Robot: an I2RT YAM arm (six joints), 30 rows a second.
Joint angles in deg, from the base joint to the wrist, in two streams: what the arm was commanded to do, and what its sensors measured. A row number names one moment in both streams.
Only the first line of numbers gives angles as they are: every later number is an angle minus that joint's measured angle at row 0.
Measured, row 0:
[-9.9, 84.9, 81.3, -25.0, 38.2, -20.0]
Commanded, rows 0 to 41:
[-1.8, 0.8, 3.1, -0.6, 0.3, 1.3]
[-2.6, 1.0, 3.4, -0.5, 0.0, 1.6]
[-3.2, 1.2, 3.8, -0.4, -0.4, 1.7]
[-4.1, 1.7, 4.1, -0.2, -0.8, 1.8]
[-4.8, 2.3, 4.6, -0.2, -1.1, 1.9]
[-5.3, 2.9, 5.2, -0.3, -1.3, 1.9]
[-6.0, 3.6, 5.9, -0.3, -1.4, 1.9]
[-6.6, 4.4, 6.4, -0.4, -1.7, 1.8]
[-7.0, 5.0, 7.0, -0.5, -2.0, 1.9]
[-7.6, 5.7, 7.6, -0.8, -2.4, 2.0]
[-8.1, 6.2, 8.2, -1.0, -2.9, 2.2]
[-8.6, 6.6, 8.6, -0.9, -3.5, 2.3]
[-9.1, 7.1, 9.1, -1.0, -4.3, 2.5]
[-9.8, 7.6, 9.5, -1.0, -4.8, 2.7]
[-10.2, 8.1, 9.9, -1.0, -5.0, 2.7]
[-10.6, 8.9, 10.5, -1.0, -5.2, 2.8]
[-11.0, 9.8, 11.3, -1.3, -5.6, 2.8]
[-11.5, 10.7, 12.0, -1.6, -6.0, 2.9]
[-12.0, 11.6, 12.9, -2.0, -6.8, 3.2]
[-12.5, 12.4, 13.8, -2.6, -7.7, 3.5]
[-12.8, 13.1, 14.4, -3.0, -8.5, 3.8]
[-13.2, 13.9, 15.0, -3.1, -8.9, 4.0]
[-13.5, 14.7, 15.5, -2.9, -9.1, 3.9]
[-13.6, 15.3, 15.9, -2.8, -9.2, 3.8]
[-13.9, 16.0, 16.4, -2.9, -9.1, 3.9]
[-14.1, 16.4, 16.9, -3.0, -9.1, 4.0]
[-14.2, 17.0, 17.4, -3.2, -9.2, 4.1]
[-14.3, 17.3, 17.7, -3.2, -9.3, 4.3]
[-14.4, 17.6, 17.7, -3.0, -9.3, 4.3]
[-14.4, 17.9, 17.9, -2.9, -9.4, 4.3]
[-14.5, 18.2, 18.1, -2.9, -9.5, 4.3]
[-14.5, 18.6, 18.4, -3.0, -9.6, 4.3]
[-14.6, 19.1, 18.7, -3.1, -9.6, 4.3]
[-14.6, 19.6, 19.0, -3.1, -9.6, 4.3]
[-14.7, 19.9, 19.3, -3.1, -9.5, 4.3]
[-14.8, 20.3, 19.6, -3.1, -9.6, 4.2]
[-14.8, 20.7, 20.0, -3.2, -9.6, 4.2]
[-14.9, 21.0, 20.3, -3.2, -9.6, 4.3]
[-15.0, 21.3, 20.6, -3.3, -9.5, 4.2]
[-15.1, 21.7, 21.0, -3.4, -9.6, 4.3]
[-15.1, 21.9, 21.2, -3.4, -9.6, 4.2]
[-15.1, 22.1, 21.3, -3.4, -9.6, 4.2]
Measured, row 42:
[-14.5, 21.1, 18.8, -2.5, -9.3, 3.2]
